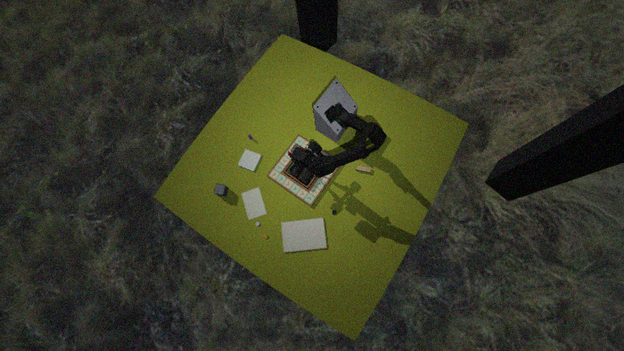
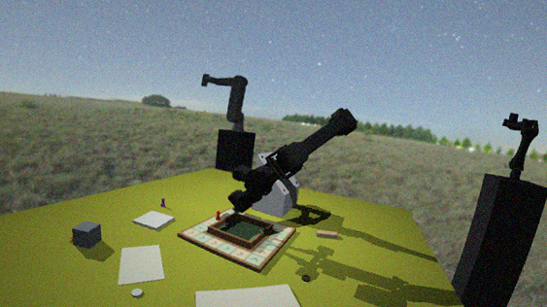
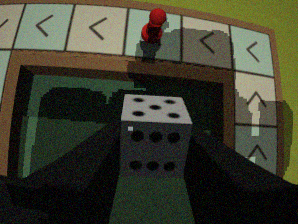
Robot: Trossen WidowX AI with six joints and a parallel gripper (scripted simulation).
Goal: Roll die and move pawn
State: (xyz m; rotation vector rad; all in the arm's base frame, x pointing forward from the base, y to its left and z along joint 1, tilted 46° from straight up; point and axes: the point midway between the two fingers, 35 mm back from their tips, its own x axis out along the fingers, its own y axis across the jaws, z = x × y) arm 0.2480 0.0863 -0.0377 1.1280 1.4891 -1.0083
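My gripper tip is 80 mm to the left of the red pawn and 50 mm above it. From my gripper tip the other things lie so: grey die (right at my gripper tip); green dice tray (10 mm ahead, 30 mm to the left, 70 mm below); black disc (80 mm ahead, 290 mm to the left, 80 mm below).
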